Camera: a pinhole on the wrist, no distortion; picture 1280 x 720 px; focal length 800.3 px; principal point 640.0 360.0 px. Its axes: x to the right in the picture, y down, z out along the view. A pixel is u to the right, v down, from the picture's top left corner.
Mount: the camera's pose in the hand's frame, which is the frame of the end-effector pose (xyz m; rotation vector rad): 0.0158 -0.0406 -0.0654 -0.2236 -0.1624 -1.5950
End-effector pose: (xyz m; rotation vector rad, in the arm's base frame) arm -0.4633 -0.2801 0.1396 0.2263 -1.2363 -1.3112
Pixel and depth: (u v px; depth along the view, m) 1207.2 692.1 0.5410
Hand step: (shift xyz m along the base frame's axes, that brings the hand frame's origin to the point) -0.6494 -0.0330 0.1465
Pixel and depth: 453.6 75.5 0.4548
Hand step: -0.1408 0.3328 0.2064
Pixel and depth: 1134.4 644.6 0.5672
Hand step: -0.6354 0.0056 0.1711
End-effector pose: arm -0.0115 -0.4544 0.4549 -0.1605 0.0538 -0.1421
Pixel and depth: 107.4 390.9 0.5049
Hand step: 0.1430 0.4407 0.2679
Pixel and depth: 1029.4 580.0 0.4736
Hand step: 0.1653 -0.1050 0.4574
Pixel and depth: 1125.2 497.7 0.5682
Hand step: 0.1301 -0.1662 0.5916
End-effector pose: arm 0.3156 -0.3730 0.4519 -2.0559 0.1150 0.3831
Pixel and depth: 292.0 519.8 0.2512
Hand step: 0.0123 0.0743 -0.1963
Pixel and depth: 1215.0 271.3 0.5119
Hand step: -0.0787 0.5839 0.0011
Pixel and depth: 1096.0 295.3 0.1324
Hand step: 0.0095 0.1116 0.0285
